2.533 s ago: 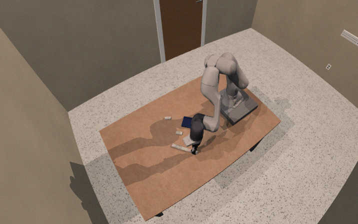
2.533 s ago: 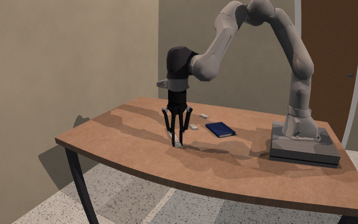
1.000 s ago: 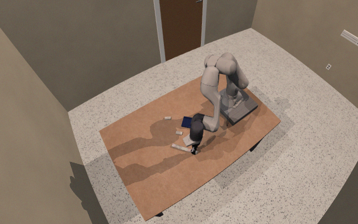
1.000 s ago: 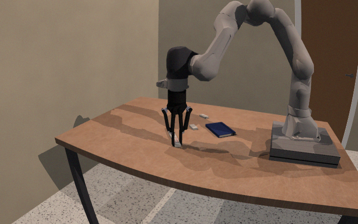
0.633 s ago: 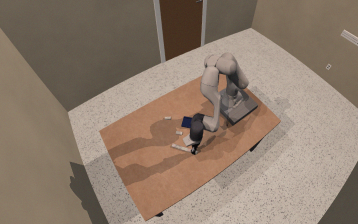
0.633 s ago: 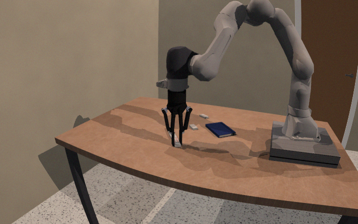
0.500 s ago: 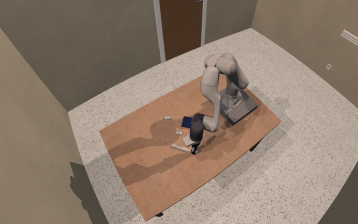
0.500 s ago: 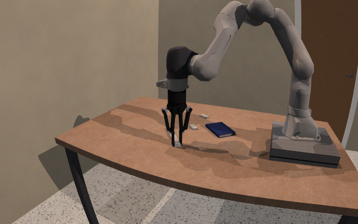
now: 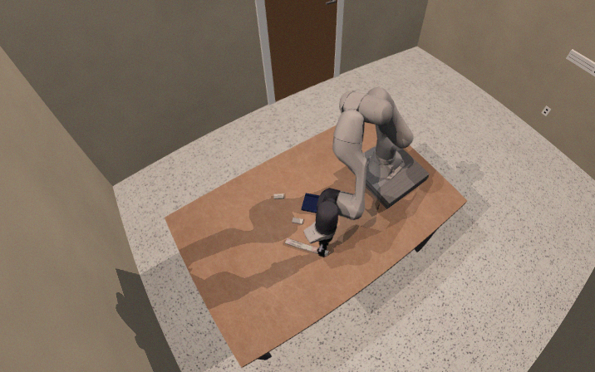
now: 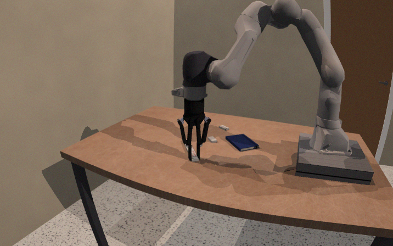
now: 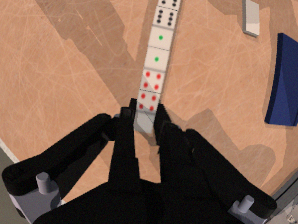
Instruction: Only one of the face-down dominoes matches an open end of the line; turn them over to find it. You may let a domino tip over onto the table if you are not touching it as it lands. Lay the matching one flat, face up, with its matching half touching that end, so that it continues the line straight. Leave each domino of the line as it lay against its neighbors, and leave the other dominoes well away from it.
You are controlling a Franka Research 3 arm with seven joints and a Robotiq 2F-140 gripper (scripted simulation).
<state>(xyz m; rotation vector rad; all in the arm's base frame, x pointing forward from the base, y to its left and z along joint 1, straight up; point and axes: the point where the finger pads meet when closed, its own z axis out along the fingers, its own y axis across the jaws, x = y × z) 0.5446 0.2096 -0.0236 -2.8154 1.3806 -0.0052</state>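
Right now the domino is 3 cm below my hand. From my hand the other things lie so: dark blue book: 24 cm to the right, 13 cm behind, 3 cm below.
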